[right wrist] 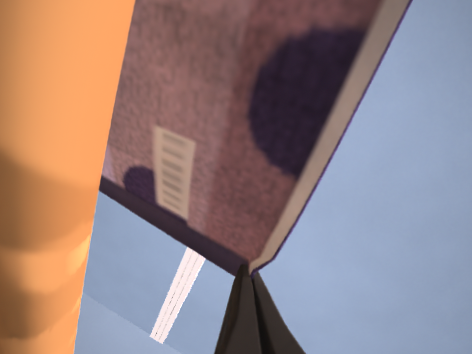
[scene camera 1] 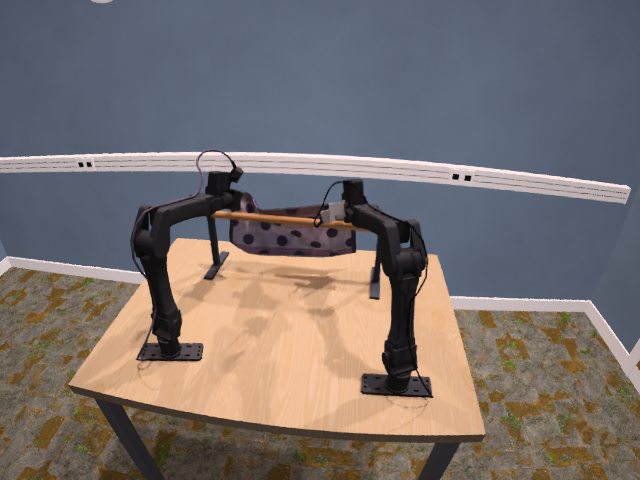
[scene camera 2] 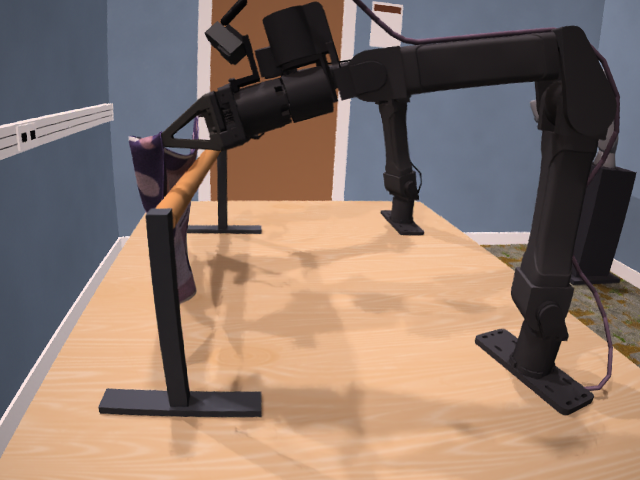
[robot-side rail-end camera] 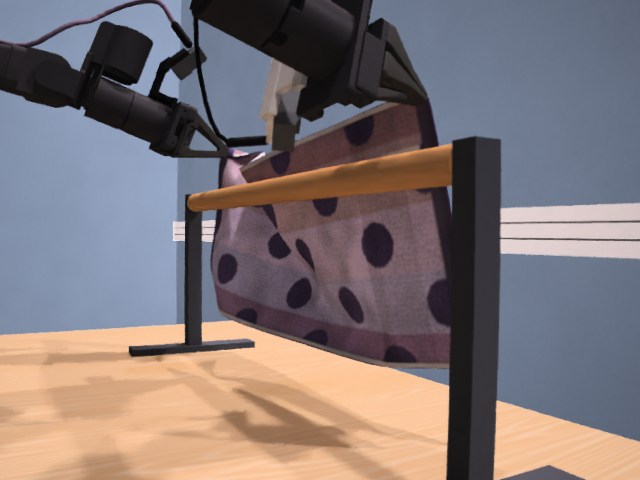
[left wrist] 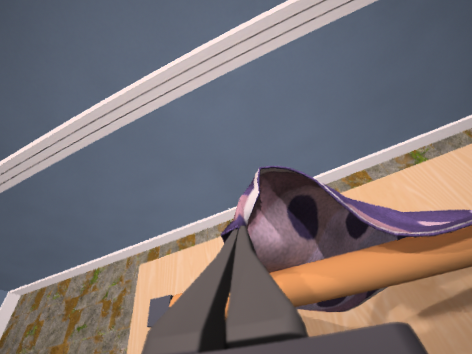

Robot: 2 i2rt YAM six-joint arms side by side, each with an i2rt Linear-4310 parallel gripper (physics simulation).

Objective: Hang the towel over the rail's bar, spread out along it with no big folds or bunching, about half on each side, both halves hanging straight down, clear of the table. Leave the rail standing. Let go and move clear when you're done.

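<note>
The dotted purple-pink towel hangs from both grippers on the wall side of the orange bar. Its top edge is above the bar and sags between the grippers; its lower part shows below the bar, clear of the table, with a slanting crease. My left gripper is shut on one towel corner, bunched at the tips. My right gripper is shut on the other top corner; its tips are hidden in scene camera 1.
The rail stands upright on its two dark posts, with flat feet on the wooden table. The blue wall with a white strip is behind the rail. Both arms reach over the table from their base plates.
</note>
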